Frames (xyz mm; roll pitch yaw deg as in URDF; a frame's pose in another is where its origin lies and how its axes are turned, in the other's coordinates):
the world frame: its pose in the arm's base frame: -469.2 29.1 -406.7 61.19 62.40 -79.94
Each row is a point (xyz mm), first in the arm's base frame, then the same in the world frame.
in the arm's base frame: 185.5 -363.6 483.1
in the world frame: -556.4 1027.9 -92.1
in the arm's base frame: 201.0 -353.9 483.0
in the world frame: -559.5 1030.7 -109.9
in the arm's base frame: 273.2 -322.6 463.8
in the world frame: -550.9 1045.6 -189.1
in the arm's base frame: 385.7 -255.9 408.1
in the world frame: -522.9 1046.3 -328.4
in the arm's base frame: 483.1 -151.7 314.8
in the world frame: -479.9 996.9 -485.8
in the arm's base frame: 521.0 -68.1 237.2
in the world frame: -446.2 931.7 -580.9
